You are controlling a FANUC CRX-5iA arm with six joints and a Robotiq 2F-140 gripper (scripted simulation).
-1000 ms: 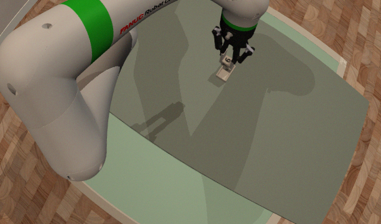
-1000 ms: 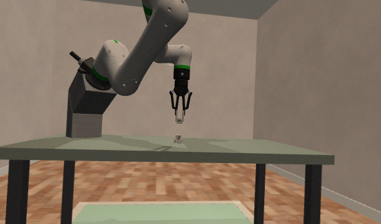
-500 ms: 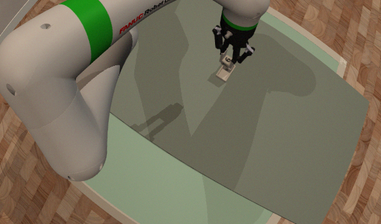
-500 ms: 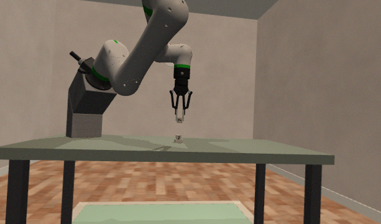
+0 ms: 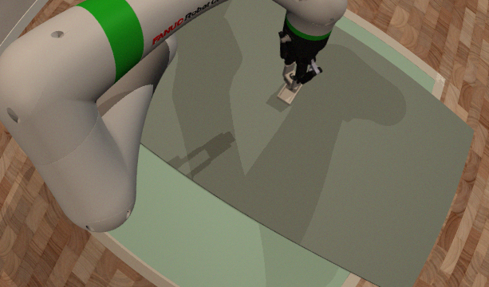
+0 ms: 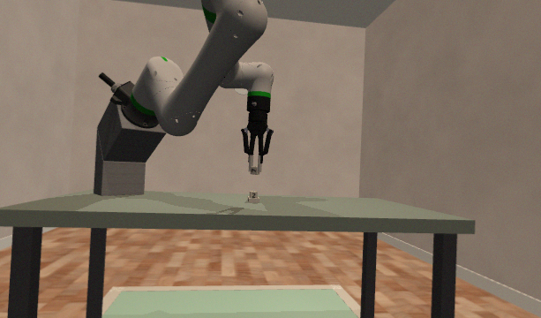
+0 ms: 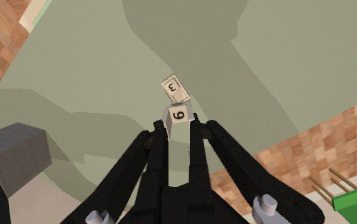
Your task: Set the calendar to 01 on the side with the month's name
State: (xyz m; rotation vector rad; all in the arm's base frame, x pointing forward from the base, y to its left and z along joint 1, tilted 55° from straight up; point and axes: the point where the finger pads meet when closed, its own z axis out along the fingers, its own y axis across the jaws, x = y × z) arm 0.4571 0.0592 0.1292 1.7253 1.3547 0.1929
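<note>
Now: the calendar tray 140 mm below my hand and 20 mm to the left of it.
</note>
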